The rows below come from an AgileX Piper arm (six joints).
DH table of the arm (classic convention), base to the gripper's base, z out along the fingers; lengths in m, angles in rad. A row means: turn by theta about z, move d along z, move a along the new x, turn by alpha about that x. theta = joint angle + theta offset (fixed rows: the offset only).
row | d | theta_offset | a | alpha
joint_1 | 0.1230 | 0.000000 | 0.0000 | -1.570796
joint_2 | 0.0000 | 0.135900 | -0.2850 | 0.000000
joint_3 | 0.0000 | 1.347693 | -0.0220 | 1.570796
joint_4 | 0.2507 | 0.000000 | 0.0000 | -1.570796
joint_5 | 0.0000 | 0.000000 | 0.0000 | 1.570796
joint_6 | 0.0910 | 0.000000 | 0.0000 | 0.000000
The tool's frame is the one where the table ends.
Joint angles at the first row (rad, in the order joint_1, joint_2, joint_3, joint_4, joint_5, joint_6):
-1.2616 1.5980 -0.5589 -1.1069 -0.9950 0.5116
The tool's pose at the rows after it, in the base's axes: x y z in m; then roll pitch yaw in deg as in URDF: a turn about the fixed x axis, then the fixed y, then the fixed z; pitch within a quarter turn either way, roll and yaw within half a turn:
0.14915 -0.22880 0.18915 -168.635 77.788 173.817
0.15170 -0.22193 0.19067 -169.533 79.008 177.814
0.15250 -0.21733 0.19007 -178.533 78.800 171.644
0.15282 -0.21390 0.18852 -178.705 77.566 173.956
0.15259 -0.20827 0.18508 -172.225 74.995 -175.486
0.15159 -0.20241 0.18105 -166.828 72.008 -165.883
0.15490 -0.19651 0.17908 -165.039 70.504 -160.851
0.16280 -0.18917 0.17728 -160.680 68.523 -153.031
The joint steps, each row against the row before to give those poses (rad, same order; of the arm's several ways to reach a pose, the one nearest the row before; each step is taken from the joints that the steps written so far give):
0.0000 0.0226 0.0000 -0.0458 -0.0628 -0.0020
0.0000 0.0025 -0.0015 -0.0685 -0.0626 0.0212
0.0000 0.0000 0.0000 -0.0517 -0.0221 0.0423
0.0000 0.0000 -0.0024 -0.0529 -0.0048 0.0151
0.0000 -0.0001 -0.0019 -0.0860 -0.0016 -0.0100
0.0000 0.0001 0.0000 -0.0866 0.0000 -0.0208
0.0203 0.0000 0.0000 -0.0421 -0.0001 -0.0102
0.0444 0.0000 -0.0019 -0.0236 0.0152 -0.0294

